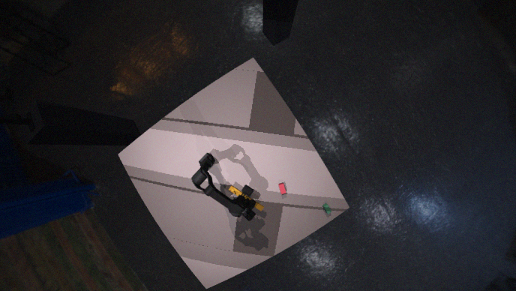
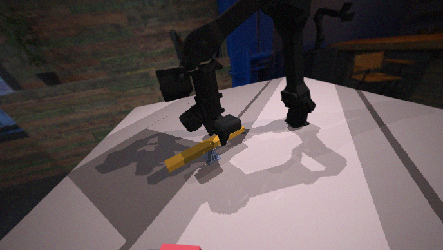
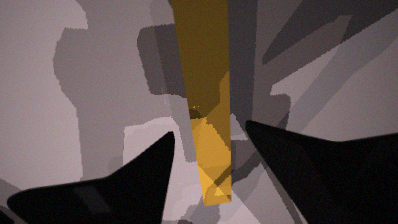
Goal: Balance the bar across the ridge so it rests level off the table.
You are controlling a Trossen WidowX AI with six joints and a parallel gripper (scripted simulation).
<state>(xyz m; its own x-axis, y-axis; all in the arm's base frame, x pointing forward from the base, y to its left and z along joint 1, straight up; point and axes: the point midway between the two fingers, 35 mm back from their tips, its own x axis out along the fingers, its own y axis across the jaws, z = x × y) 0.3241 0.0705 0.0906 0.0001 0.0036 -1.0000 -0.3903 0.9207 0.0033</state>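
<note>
Right now the yellow bar is 30 mm ahead of my gripper tip and 10 mm to the left of it. Round my gripper tip: green block: 420 mm ahead, 430 mm to the left, 40 mm below; then red block: 110 mm ahead, 240 mm to the left, 40 mm below.
</note>
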